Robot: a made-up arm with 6 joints.
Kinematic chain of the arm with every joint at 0, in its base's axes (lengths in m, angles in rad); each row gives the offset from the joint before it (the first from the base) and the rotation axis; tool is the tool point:
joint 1: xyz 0 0 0.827 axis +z
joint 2: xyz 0.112 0 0 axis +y
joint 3: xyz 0 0 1.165 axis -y
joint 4: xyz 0 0 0.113 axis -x
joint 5: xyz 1.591 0 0 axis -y
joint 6: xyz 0.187 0 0 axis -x
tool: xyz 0 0 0
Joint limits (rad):
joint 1: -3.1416..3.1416
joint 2: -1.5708..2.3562
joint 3: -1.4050..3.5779
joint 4: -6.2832..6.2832
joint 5: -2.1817..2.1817
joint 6: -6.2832..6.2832
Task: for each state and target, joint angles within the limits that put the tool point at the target. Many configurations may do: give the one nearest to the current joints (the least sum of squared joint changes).
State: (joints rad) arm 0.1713 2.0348 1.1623 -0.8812 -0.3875 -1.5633
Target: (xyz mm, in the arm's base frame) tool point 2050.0 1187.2 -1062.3
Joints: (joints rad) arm 0.5178 2.2323 1.4561 -0.8962 -0.1164 -1.5633
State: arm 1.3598 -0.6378 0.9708 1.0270 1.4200 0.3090
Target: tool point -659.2 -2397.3 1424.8
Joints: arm 1.3650 -1.5708 1.0444 1.0568 1.8727 0.3090
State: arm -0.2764 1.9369 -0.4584 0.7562 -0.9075 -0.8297
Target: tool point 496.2 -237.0 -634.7
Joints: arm -0.2518 1.5141 -0.5052 0.7519 -0.9778 -0.8297
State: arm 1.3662 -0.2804 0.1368 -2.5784 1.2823 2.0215
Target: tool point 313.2 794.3 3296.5
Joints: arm 1.3073 -0.2365 0.7020 -2.5333 1.1048 2.0215
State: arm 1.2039 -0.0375 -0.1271 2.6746 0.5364 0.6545
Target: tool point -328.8 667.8 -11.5
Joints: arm 1.9544 0.6857 -0.9580 2.6096 0.6183 0.6545
